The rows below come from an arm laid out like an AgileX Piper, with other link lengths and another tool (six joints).
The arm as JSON. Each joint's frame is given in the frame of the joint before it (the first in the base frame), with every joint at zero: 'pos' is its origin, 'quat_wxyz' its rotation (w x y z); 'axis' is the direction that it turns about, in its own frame. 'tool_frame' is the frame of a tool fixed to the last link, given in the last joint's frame.
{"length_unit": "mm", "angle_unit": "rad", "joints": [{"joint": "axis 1", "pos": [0.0, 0.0, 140.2], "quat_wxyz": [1.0, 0.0, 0.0, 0.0], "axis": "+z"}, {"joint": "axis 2", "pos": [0.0, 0.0, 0.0], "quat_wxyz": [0.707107, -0.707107, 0.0, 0.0], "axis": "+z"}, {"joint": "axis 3", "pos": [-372.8, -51.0, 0.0], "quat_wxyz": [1.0, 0.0, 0.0, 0.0], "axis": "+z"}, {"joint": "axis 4", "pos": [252.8, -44.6, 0.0], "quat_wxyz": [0.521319, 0.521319, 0.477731, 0.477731], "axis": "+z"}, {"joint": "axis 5", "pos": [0.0, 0.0, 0.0], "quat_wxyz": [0.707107, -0.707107, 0.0, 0.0], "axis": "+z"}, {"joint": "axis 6", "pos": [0.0, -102.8, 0.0], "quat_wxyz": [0.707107, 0.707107, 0.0, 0.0], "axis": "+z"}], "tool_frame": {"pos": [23.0, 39.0, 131.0], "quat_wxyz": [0.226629, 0.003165, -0.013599, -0.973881]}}
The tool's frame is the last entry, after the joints.
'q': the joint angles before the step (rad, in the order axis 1, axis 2, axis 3, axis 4, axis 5, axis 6). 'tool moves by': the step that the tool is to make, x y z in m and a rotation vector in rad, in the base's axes. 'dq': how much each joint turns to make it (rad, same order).
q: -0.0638 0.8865 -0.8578 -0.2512 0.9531 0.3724
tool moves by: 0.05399 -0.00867 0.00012 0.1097 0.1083 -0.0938
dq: -0.0997 0.2235 -0.1438 0.1048 0.0388 -0.0143
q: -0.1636 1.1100 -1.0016 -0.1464 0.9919 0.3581
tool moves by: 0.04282 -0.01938 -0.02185 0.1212 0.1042 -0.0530
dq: -0.1369 0.1963 -0.0873 0.1464 0.0138 -0.1090
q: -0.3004 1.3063 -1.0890 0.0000 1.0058 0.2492
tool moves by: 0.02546 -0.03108 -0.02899 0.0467 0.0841 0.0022
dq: -0.1012 0.1549 -0.0545 0.0626 -0.0020 -0.1237
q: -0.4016 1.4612 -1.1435 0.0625 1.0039 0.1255
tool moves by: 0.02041 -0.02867 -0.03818 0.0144 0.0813 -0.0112
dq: -0.0437 0.1430 -0.0326 -0.0108 -0.0288 -0.0325
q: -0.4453 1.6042 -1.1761 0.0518 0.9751 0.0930
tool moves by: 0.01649 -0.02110 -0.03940 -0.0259 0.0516 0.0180
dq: -0.0060 0.1129 -0.0047 -0.0466 -0.0728 -0.0083
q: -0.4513 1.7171 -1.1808 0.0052 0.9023 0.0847
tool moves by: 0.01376 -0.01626 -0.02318 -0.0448 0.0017 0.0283
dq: -0.0001 0.0630 0.0000 -0.0455 -0.0811 -0.0062
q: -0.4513 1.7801 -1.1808 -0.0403 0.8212 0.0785
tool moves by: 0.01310 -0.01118 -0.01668 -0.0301 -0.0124 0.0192
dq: 0.0000 0.0474 -0.0021 -0.0267 -0.0698 -0.0025
